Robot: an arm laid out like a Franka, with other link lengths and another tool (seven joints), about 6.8 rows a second.
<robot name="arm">
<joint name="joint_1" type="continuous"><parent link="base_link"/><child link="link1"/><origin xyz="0.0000 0.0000 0.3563" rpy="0.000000 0.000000 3.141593"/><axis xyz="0 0 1"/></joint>
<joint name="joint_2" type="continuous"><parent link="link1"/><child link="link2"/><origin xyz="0.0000 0.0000 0.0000" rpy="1.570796 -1.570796 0.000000"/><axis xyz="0 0 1"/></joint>
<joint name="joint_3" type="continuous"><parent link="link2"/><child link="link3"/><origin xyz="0.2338 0.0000 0.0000" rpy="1.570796 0.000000 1.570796"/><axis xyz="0 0 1"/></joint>
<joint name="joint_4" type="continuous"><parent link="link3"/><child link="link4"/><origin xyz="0.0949 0.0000 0.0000" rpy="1.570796 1.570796 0.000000"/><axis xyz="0 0 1"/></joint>
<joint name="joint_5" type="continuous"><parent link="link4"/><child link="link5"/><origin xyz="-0.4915 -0.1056 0.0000" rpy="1.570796 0.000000 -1.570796"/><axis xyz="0 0 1"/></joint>
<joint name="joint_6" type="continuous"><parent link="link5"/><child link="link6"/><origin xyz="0.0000 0.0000 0.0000" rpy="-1.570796 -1.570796 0.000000"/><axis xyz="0 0 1"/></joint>
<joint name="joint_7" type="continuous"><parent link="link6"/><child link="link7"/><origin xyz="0.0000 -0.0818 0.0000" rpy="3.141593 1.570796 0.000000"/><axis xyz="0 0 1"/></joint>
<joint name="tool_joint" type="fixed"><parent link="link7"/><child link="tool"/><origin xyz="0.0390 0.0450 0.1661" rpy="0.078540 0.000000 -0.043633"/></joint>
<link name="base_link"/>
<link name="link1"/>
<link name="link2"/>
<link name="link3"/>
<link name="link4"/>
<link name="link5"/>
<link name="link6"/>
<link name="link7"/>
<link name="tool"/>
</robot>
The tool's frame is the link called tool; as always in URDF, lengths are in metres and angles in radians. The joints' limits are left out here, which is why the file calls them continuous.
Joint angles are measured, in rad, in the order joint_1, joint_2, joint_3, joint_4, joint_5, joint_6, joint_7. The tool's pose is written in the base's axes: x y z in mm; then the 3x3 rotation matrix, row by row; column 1 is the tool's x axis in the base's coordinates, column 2 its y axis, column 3 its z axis. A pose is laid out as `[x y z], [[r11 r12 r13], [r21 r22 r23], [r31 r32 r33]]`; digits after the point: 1 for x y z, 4 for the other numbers.
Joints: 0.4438 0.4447 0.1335 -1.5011 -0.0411 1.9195 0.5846
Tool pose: [687.7 444.6 278.0], [[-0.0385 0.9935 -0.1073], [0.9992 0.0388 0.0007], [0.0048 -0.1072 -0.9942]]
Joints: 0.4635 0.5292 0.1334 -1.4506 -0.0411 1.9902 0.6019
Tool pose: [694.3 465.6 250.5], [[-0.0365 0.9959 -0.0824], [0.9988 0.0390 0.0298], [0.0329 -0.0812 -0.9962]]
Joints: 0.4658 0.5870 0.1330 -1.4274 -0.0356 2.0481 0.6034
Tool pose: [700.9 471.7 225.5], [[-0.0316 0.9971 -0.0694], [0.9980 0.0353 0.0532], [0.0555 -0.0676 -0.9962]]
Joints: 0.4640 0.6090 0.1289 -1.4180 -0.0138 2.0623 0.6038
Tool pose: [704.2 470.2 215.0], [[-0.0146 0.9968 -0.0785], [0.9972 0.0202 0.0714], [0.0728 -0.0773 -0.9943]]
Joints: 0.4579 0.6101 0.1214 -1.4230 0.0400 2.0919 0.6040
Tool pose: [711.0 466.1 215.6], [[0.0239 0.9965 -0.0803], [0.9924 -0.0139 0.1226], [0.1211 -0.0826 -0.9892]]
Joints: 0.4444 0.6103 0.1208 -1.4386 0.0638 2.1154 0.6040
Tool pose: [715.9 457.3 209.3], [[0.0506 0.9954 -0.0816], [0.9886 -0.0384 0.1454], [0.1416 -0.0880 -0.9860]]
